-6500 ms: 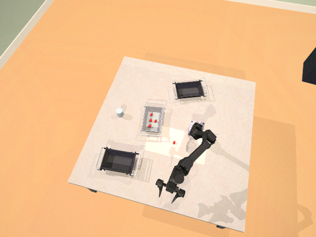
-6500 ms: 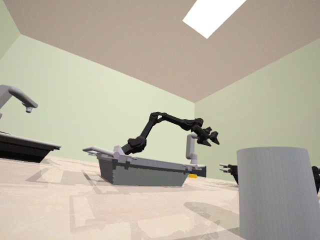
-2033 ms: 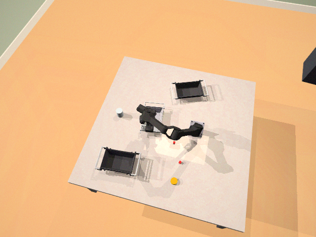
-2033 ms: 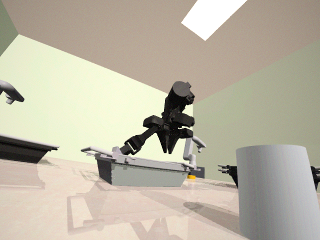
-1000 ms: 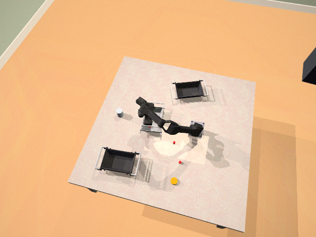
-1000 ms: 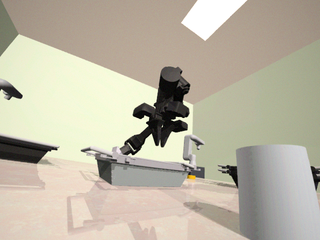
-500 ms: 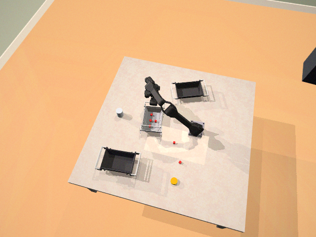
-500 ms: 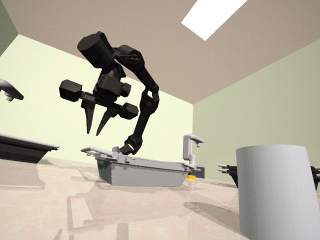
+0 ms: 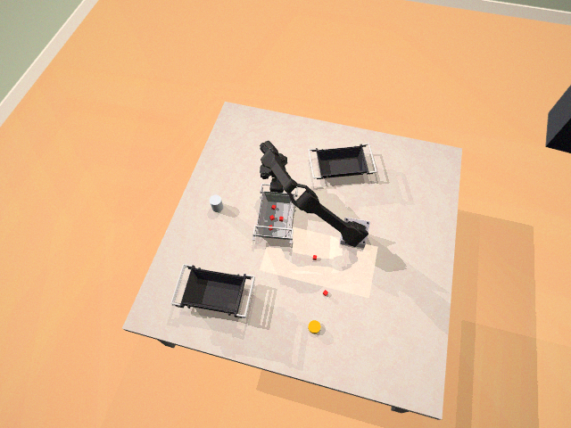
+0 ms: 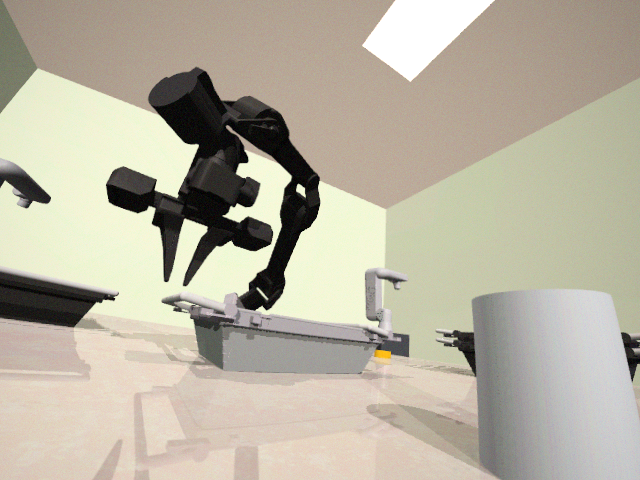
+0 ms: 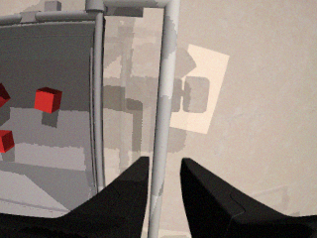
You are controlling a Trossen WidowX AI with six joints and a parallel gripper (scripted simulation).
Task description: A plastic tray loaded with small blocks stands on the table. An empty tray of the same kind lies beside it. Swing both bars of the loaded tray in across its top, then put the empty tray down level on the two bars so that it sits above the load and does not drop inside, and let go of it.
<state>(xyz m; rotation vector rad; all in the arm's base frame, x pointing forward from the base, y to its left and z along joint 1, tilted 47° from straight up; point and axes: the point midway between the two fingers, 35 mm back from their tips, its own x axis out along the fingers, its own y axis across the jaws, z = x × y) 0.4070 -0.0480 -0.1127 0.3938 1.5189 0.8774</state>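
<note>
Right now the dark tray is 24 cm behind my gripper tip, 24 cm to the right of it and 3 cm below it. Also, from my gripper tip: yellow disc (37 cm behind, 56 cm to the left, 7 cm below).
</note>
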